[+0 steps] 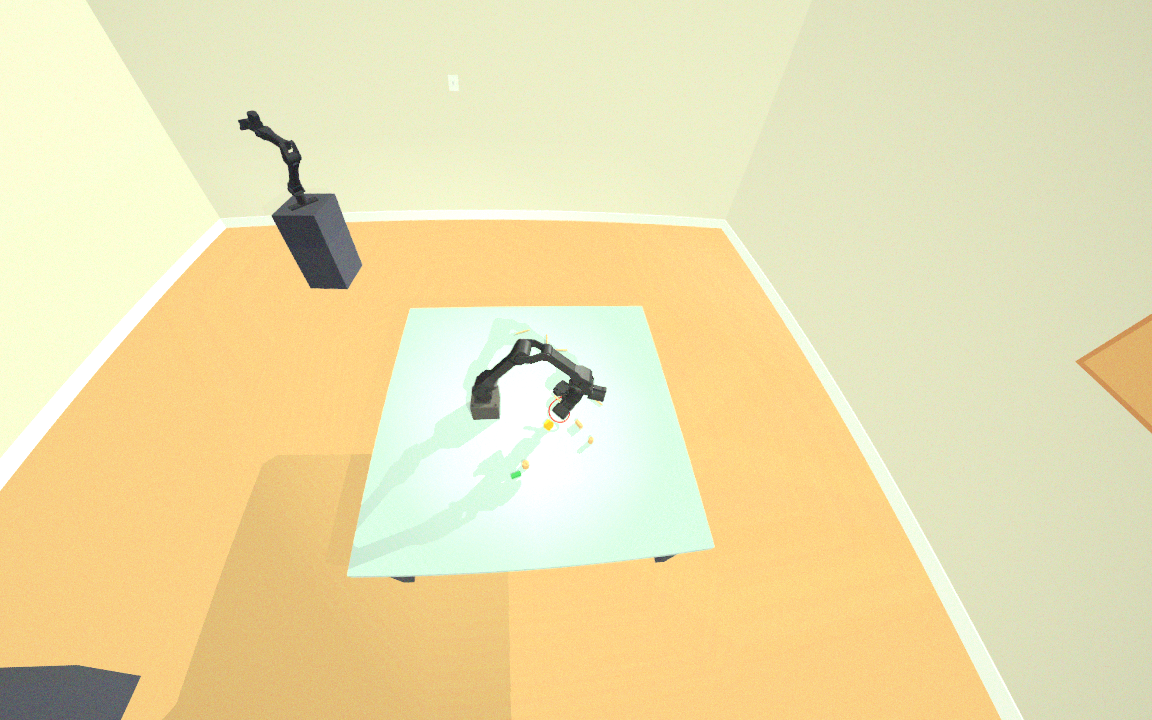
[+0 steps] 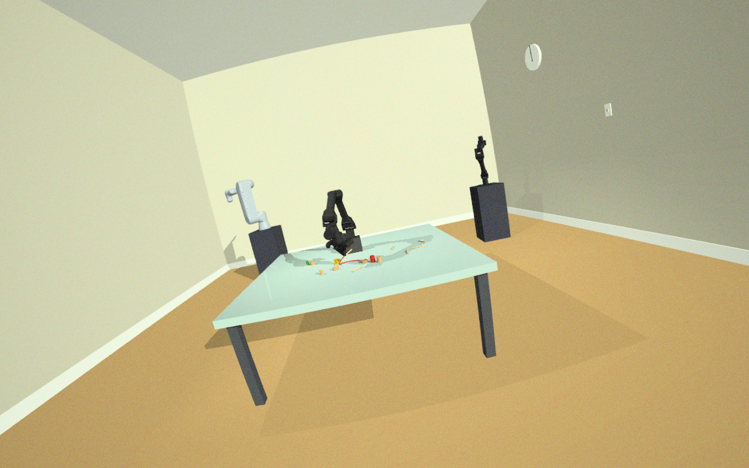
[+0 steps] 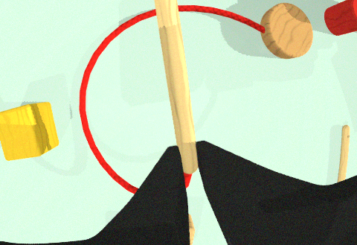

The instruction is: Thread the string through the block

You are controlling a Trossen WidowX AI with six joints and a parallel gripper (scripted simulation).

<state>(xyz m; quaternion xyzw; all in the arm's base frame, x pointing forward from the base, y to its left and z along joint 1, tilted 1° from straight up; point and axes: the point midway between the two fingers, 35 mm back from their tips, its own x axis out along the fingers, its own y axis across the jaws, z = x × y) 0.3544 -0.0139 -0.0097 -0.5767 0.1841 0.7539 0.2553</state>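
Now: the yellow cube 70 mm behind my gripper tip, 70 mm to the right of it and 40 mm below it. From my gripper tip the other things lie so: thin wooden stick 10 mm behind, 10 mm to the left, 10 mm above; red cylinder 40 mm ahead, 160 mm to the left, 40 mm below; round wooden button 10 mm ahead, 100 mm to the left, 50 mm below.
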